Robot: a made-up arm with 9 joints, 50 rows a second.
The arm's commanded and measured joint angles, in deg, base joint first. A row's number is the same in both.
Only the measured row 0 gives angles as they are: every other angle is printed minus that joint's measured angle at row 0.
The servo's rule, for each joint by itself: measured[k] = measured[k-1] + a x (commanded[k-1-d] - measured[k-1]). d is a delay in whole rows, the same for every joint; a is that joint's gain. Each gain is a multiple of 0.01, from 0.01 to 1. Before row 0 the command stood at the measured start. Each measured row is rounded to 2 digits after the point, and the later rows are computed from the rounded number. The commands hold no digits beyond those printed.
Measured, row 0:
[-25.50 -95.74 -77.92 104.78 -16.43 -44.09 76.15 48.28 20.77]
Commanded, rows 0 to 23:
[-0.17 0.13 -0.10 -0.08 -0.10 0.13 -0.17 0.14 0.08]
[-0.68 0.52 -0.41 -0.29 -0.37 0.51 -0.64 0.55 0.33]
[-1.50 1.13 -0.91 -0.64 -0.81 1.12 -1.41 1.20 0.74]
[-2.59 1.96 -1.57 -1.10 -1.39 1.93 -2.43 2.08 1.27]
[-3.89 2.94 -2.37 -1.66 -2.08 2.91 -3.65 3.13 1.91]
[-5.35 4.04 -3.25 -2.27 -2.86 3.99 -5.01 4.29 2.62]
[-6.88 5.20 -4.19 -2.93 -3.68 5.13 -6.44 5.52 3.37]
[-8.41 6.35 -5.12 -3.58 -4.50 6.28 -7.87 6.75 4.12]
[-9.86 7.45 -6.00 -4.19 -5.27 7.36 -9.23 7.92 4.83]
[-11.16 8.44 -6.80 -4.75 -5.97 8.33 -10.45 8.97 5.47]
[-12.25 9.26 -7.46 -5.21 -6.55 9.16 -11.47 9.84 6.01]
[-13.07 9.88 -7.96 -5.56 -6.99 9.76 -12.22 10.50 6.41]
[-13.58 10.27 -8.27 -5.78 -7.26 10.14 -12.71 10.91 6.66]
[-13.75 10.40 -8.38 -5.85 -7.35 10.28 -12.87 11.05 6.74]
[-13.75 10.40 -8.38 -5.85 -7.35 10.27 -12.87 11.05 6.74]
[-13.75 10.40 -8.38 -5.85 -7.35 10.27 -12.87 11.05 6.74]
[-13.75 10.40 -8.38 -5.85 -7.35 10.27 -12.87 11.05 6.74]
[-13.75 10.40 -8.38 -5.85 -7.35 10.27 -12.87 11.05 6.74]
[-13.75 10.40 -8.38 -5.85 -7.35 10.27 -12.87 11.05 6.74]
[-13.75 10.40 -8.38 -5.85 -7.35 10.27 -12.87 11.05 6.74]
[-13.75 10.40 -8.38 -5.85 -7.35 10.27 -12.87 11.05 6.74]
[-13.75 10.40 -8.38 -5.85 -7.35 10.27 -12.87 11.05 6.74]
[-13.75 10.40 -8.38 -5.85 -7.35 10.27 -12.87 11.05 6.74]
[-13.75 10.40 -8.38 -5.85 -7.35 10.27 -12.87 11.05 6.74]
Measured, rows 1 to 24:
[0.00 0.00 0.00 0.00 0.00 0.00 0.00 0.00 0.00]
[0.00 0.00 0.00 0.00 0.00 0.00 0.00 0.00 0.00]
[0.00 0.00 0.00 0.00 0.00 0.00 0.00 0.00 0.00]
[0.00 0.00 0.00 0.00 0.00 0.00 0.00 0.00 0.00]
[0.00 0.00 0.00 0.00 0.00 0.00 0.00 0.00 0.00]
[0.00 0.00 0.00 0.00 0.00 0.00 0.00 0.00 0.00]
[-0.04 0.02 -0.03 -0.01 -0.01 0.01 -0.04 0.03 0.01]
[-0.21 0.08 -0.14 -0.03 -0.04 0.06 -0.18 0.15 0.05]
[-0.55 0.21 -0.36 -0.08 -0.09 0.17 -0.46 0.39 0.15]
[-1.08 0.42 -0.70 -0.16 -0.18 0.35 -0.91 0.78 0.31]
[-1.81 0.72 -1.17 -0.28 -0.31 0.61 -1.54 1.32 0.53]
[-2.73 1.12 -1.75 -0.44 -0.49 0.95 -2.34 2.00 0.82]
[-3.81 1.61 -2.43 -0.64 -0.71 1.37 -3.28 2.81 1.18]
[-5.01 2.18 -3.18 -0.88 -0.98 1.86 -4.34 3.72 1.59]
[-6.27 2.81 -3.97 -1.14 -1.28 2.41 -5.46 4.69 2.04]
[-7.54 3.49 -4.76 -1.43 -1.61 3.00 -6.61 5.67 2.52]
[-8.76 4.18 -5.52 -1.73 -1.96 3.62 -7.73 6.63 3.01]
[-9.88 4.86 -6.20 -2.04 -2.31 4.23 -8.76 7.52 3.49]
[-10.84 5.51 -6.78 -2.34 -2.66 4.82 -9.67 8.30 3.93]
[-11.60 6.10 -7.23 -2.62 -2.99 5.37 -10.41 8.93 4.32]
[-12.16 6.62 -7.55 -2.88 -3.30 5.86 -10.98 9.42 4.66]
[-12.57 7.07 -7.78 -3.12 -3.58 6.30 -11.41 9.79 4.95]
[-12.88 7.47 -7.95 -3.34 -3.84 6.70 -11.75 10.08 5.20]
[-13.11 7.82 -8.07 -3.54 -4.09 7.06 -12.01 10.30 5.42]
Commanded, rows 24 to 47:
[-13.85 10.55 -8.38 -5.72 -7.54 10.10 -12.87 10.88 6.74]
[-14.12 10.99 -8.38 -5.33 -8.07 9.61 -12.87 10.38 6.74]
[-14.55 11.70 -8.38 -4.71 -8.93 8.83 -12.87 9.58 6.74]
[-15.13 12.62 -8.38 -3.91 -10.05 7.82 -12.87 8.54 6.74]
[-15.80 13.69 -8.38 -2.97 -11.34 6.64 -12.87 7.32 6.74]
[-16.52 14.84 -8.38 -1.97 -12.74 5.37 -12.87 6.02 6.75]
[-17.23 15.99 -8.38 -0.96 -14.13 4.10 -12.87 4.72 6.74]
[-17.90 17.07 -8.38 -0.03 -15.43 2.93 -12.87 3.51 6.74]
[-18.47 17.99 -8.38 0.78 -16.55 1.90 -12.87 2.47 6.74]
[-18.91 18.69 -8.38 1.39 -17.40 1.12 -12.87 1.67 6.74]
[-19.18 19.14 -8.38 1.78 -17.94 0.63 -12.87 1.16 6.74]
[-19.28 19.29 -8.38 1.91 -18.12 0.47 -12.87 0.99 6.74]
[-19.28 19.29 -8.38 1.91 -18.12 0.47 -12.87 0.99 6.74]
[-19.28 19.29 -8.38 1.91 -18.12 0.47 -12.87 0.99 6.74]
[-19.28 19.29 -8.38 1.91 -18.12 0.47 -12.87 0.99 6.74]
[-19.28 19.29 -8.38 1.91 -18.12 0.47 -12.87 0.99 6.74]
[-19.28 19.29 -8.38 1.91 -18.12 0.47 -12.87 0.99 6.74]
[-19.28 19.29 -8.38 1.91 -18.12 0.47 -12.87 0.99 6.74]
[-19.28 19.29 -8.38 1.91 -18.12 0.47 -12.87 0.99 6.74]
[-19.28 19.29 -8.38 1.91 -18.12 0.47 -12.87 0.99 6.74]
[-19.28 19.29 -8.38 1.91 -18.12 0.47 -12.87 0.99 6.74]
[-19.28 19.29 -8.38 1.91 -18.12 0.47 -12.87 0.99 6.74]
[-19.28 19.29 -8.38 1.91 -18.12 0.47 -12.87 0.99 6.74]
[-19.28 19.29 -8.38 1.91 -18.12 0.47 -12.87 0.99 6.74]
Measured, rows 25 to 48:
[-13.28 8.13 -8.16 -3.72 -4.32 7.38 -12.21 10.47 5.60]
[-13.40 8.40 -8.22 -3.89 -4.53 7.67 -12.36 10.60 5.76]
[-13.49 8.64 -8.26 -4.05 -4.73 7.93 -12.48 10.70 5.90]
[-13.56 8.85 -8.29 -4.19 -4.91 8.16 -12.57 10.78 6.02]
[-13.61 9.04 -8.32 -4.32 -5.08 8.37 -12.64 10.84 6.12]
[-13.65 9.20 -8.34 -4.44 -5.24 8.56 -12.69 10.89 6.21]
[-13.70 9.36 -8.35 -4.54 -5.40 8.71 -12.73 10.89 6.28]
[-13.81 9.56 -8.36 -4.60 -5.59 8.80 -12.76 10.77 6.34]
[-14.00 9.82 -8.37 -4.61 -5.82 8.80 -12.79 10.50 6.40]
[-14.29 10.16 -8.37 -4.55 -6.12 8.70 -12.81 10.05 6.45]
[-14.68 10.58 -8.37 -4.42 -6.49 8.49 -12.82 9.42 6.49]
[-15.16 11.09 -8.37 -4.22 -6.93 8.18 -12.83 8.64 6.53]
[-15.70 11.68 -8.37 -3.96 -7.43 7.77 -12.84 7.74 6.56]
[-16.27 12.33 -8.37 -3.65 -7.99 7.29 -12.85 6.77 6.59]
[-16.84 13.01 -8.37 -3.30 -8.59 6.75 -12.85 5.78 6.61]
[-17.38 13.69 -8.37 -2.92 -9.21 6.19 -12.85 4.83 6.63]
[-17.85 14.34 -8.37 -2.54 -9.82 5.63 -12.85 3.99 6.65]
[-18.22 14.93 -8.37 -2.18 -10.40 5.11 -12.85 3.30 6.66]
[-18.50 15.45 -8.37 -1.85 -10.94 4.65 -12.85 2.77 6.67]
[-18.70 15.91 -8.37 -1.55 -11.44 4.23 -12.85 2.36 6.68]
[-18.85 16.32 -8.37 -1.27 -11.91 3.85 -12.85 2.04 6.69]
[-18.96 16.68 -8.37 -1.02 -12.34 3.51 -12.85 1.80 6.70]
[-19.04 16.99 -8.37 -0.79 -12.74 3.21 -12.85 1.61 6.71]
[-19.10 17.27 -8.37 -0.57 -13.12 2.94 -12.85 1.47 6.71]

